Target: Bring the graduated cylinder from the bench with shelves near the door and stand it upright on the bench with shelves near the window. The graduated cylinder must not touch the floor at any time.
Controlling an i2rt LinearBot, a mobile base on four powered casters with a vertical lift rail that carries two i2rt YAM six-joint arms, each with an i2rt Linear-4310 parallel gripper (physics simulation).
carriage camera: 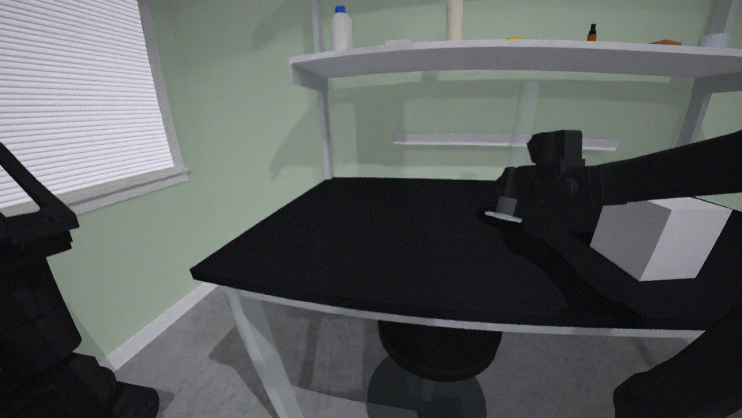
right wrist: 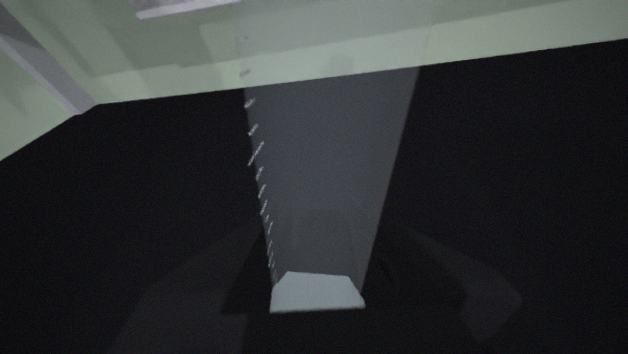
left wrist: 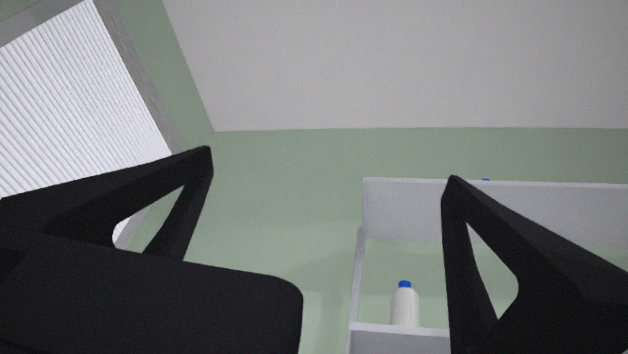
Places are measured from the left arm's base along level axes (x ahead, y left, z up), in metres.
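Pixels of known places: left gripper, fingertip midpoint: (left wrist: 326,173); right gripper, fingertip midpoint: (carriage camera: 504,184) (right wrist: 313,206).
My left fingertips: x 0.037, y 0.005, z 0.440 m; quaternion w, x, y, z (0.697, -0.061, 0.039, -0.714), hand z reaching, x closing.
Behind a point stands the place of what it marks.
The clear graduated cylinder (carriage camera: 524,114) {z 0.443, x 0.460, y -0.692 m} (right wrist: 330,165) {z 0.338, x 0.433, y -0.682 m} stands about upright, leaning slightly in the carriage view, over the black bench top (carriage camera: 363,238) {z 0.182, x 0.365, y -0.306 m} (right wrist: 125,200) {z 0.182, x 0.603, y -0.415 m}. My right gripper (carriage camera: 509,182) {z 0.269, x 0.475, y -0.671 m} (right wrist: 313,206) {z 0.269, x 0.475, y -0.671 m} is shut on its lower part, just above the pale base. The base is very close to the bench top; whether it touches is not clear. The dark fingers are hard to make out in the right wrist view. My left gripper (left wrist: 326,173) {z 0.440, x 0.037, y 0.005 m} is open and empty, raised left of the bench; part of it shows at the carriage view's left edge.
A white box (carriage camera: 659,238) {z 0.263, x 0.171, y -0.783 m} sits on the bench, right of the cylinder. A shelf (carriage camera: 467,56) {z 0.620, x 0.679, y -0.626 m} above holds a white bottle (carriage camera: 341,32) {z 0.724, x 0.761, y -0.237 m} (left wrist: 404,307) {z 0.728, x 0.762, y -0.222 m} and other items. A window blind (carriage camera: 77,93) {z 0.659, x 0.740, y 0.894 m} is at left, a dark stool (carriage camera: 441,353) {z -0.097, x 0.276, y -0.487 m} under the bench's front edge.
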